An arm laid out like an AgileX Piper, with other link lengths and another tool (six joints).
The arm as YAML. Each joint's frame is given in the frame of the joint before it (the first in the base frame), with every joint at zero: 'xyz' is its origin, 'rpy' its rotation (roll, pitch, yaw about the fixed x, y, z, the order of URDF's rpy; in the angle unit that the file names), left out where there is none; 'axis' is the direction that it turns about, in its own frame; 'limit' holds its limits. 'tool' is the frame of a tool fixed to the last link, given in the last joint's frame.
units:
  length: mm
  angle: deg
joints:
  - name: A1
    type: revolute
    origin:
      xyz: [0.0, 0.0, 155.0]
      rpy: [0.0, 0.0, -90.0]
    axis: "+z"
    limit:
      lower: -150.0
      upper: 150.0
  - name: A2
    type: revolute
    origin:
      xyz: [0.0, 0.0, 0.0]
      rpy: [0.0, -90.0, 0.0]
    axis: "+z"
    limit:
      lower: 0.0
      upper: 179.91
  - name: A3
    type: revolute
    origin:
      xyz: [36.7, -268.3, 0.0]
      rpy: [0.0, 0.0, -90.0]
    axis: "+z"
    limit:
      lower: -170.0
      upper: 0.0
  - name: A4
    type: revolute
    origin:
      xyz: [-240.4, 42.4, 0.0]
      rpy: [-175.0, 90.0, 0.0]
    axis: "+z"
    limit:
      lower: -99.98
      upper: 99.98
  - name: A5
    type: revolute
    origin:
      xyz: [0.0, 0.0, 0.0]
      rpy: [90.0, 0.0, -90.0]
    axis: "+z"
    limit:
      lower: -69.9
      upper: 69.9
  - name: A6
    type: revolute
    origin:
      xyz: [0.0, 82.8, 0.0]
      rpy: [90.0, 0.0, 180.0]
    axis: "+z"
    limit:
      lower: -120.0
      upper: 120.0
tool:
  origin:
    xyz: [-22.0, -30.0, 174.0]
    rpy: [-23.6, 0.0, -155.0]
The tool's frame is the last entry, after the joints.
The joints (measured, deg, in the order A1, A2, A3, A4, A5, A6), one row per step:
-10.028 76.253 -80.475 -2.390 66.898 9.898
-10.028 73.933 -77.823 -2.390 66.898 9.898
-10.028 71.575 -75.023 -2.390 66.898 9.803
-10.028 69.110 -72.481 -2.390 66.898 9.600
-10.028 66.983 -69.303 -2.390 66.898 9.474
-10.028 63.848 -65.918 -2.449 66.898 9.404
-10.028 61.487 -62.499 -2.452 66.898 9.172
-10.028 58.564 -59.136 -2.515 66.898 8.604
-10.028 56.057 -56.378 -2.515 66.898 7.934
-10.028 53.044 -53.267 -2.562 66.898 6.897
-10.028 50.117 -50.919 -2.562 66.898 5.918
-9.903 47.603 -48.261 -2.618 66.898 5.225
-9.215 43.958 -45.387 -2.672 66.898 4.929
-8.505 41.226 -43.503 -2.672 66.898 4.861
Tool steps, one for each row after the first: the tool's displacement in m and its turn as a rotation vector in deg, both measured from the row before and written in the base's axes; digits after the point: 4 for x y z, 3 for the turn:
-0.0116 0.0020 -0.0036 0.058 0.327 0.000
-0.0119 0.0021 -0.0048 0.028 0.448 0.081
-0.0113 0.0021 -0.0029 -0.090 0.102 0.173
-0.0123 0.0022 -0.0095 0.120 1.051 0.108
-0.0147 0.0024 -0.0059 -0.048 0.265 0.053
-0.0132 0.0024 -0.0107 0.070 1.071 0.201
-0.0136 0.0023 -0.0079 -0.251 0.514 0.490
-0.0110 0.0022 -0.0065 -0.267 0.330 0.588
-0.0122 0.0023 -0.0070 -0.507 0.232 0.907
-0.0095 0.0020 -0.0030 -0.555 -0.449 0.859
-0.0097 0.0022 -0.0073 -0.354 0.238 0.726
-0.0104 0.0043 -0.0050 -0.321 -0.715 0.941
-0.0065 0.0037 -0.0025 -0.164 -0.830 0.769

